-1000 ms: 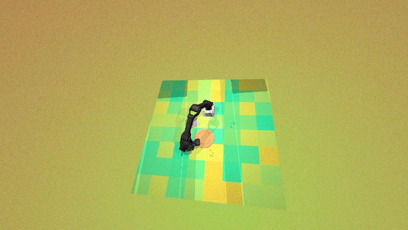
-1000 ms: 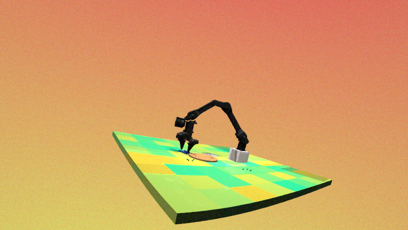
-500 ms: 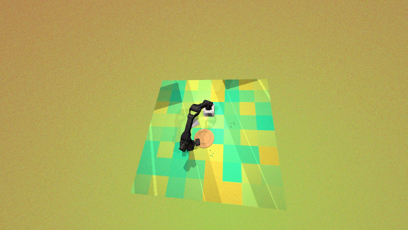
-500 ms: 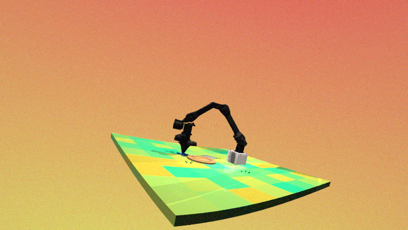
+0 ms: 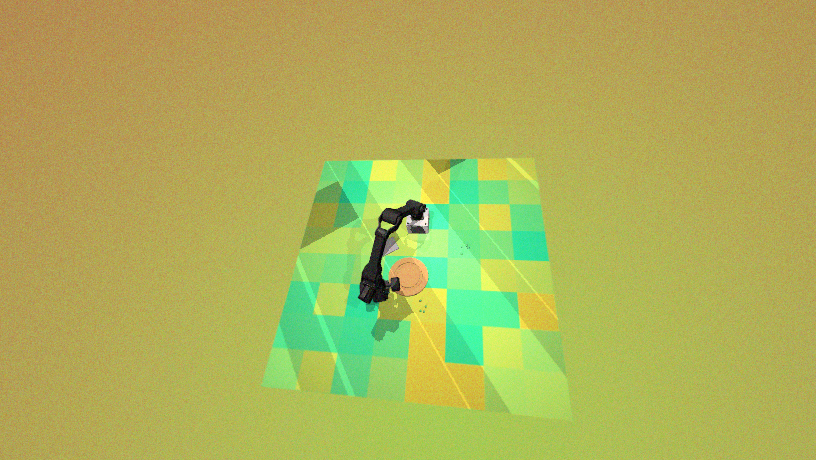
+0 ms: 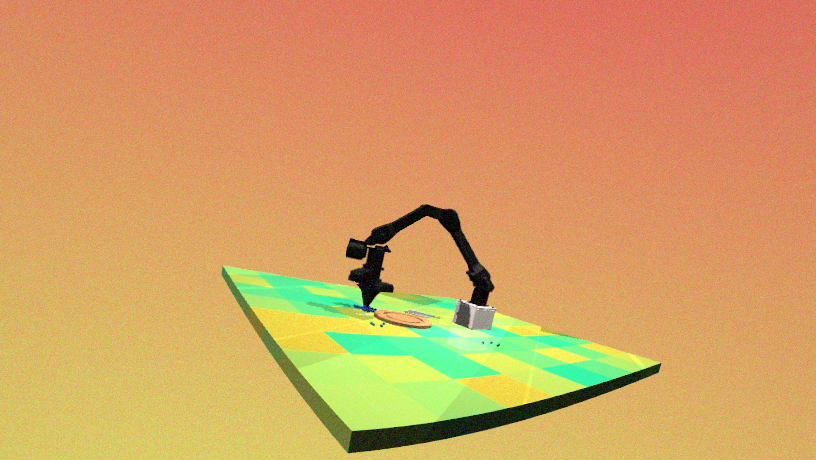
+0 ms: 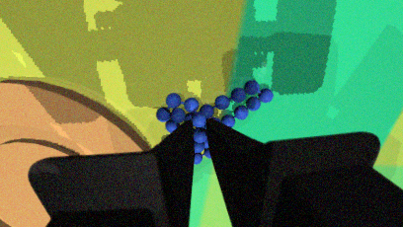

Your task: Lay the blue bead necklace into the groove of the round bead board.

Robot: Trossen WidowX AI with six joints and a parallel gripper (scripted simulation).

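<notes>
My gripper tip is now 120 mm to the right of the round bead board, 70 mm past it and 10 mm above it. The rest, counted from my gripper tip: flat grey piece 250 mm behind, 20 mm to the left, 10 mm below.
</notes>
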